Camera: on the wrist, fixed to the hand. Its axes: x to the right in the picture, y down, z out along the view.
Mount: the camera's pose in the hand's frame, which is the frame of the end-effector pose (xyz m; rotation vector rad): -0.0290 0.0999 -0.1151 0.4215 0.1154 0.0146
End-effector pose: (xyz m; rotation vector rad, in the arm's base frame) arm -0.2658 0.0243 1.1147 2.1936 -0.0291 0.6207
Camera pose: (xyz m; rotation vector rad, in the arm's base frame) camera -0.3626 0.0386 1.2351 2.5573 0.1600 0.8197
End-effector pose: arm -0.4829 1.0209 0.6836 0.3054 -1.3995 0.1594
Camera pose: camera -0.4082 1.1528 0.6506 0.6246 -1.2463 0.4796
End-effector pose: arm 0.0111 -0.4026 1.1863 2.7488 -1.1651 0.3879
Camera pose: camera -0.1014 -0.4268 1.2903 -2.6312 1.0401 -0.7628
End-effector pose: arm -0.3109 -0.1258 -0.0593 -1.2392 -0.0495 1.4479
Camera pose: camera -0.3087 -0.2477 -0.1553 -0.9723 0.3282 1.3120
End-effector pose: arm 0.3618 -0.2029 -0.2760 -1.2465 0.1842 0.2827
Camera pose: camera 0.3051 -0.2865 -0.3938 -0.8436 0.3343 0.1724
